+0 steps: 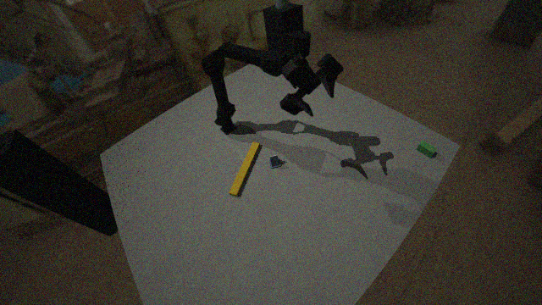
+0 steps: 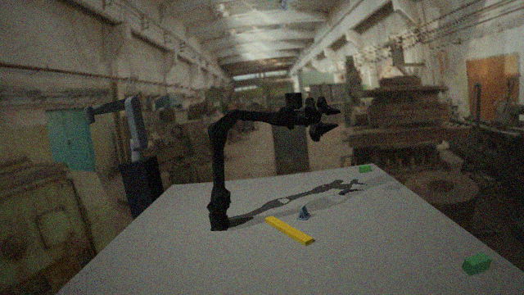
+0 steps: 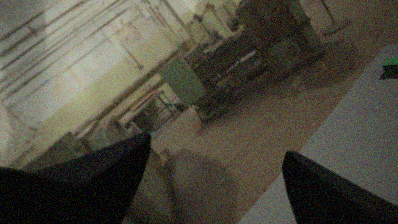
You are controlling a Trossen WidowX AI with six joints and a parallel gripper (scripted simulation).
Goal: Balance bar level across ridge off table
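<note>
Right now my gripper tip is 24 cm past the yellow bar, 15 cm to the left of it and 35 cm above it.
</note>
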